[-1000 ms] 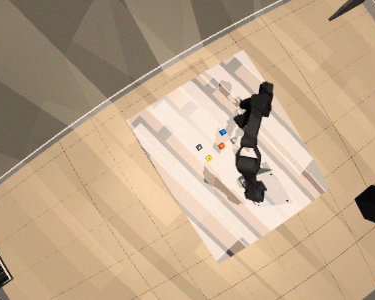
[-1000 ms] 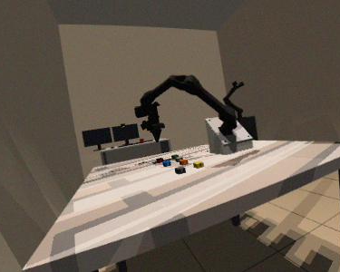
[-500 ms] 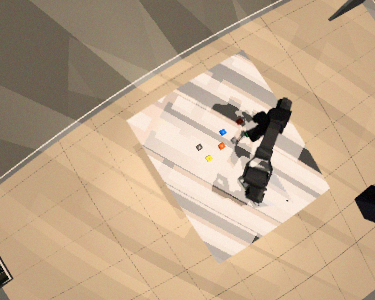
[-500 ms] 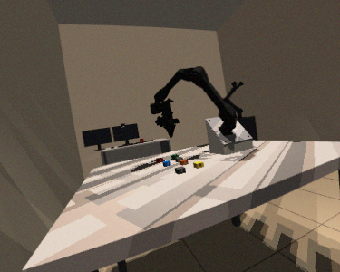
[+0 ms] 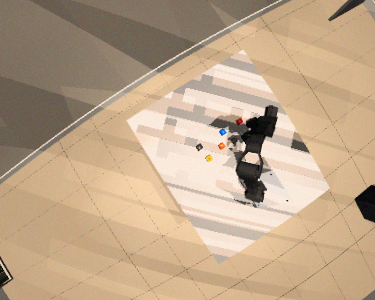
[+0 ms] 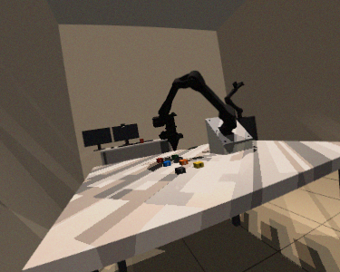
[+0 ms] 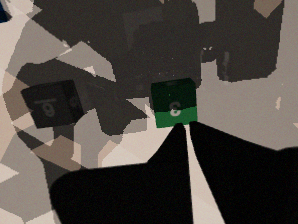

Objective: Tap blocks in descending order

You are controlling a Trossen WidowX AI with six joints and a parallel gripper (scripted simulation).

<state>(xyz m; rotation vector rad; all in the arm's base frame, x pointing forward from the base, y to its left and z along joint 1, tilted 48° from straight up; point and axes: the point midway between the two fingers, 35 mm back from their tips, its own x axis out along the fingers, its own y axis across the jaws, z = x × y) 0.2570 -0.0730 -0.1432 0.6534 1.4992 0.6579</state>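
Right now my gripper tip is 1 cm short of the green block and 3 cm above it. Round my gripper tip: grey block: 2 cm ahead, 10 cm to the left, 3 cm below; then red block: 10 cm ahead, 3 cm below; then blue block: 10 cm ahead, 13 cm to the left, 3 cm below.
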